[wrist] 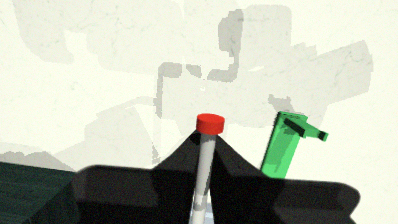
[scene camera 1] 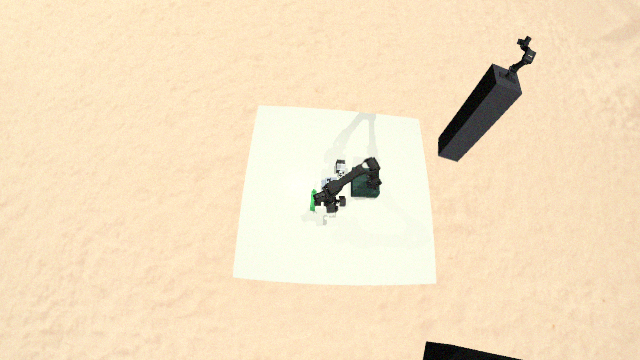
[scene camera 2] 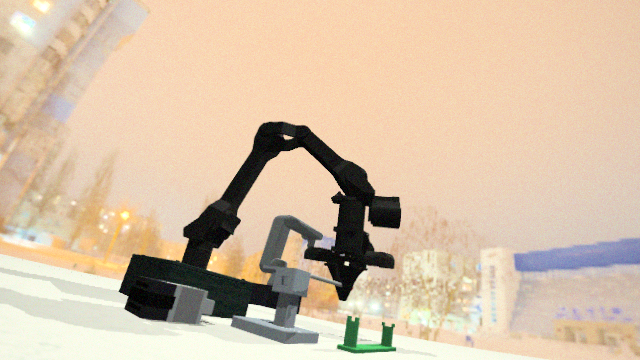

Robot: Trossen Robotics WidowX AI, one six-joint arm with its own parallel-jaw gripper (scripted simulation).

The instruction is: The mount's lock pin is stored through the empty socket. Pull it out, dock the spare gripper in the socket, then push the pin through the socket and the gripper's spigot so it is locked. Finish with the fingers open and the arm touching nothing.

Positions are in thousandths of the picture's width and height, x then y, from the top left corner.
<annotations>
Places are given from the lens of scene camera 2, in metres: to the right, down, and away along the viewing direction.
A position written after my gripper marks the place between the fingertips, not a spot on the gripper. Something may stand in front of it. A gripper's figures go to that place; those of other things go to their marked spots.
my gripper (scene camera 2: 535,835): 0.04, 0.24, 0.55
spare gripper (scene camera 2: 234,829): -0.20, 0.14, 0.32
grey mount (scene camera 2: 455,788): -0.04, 0.15, 0.41
</annotations>
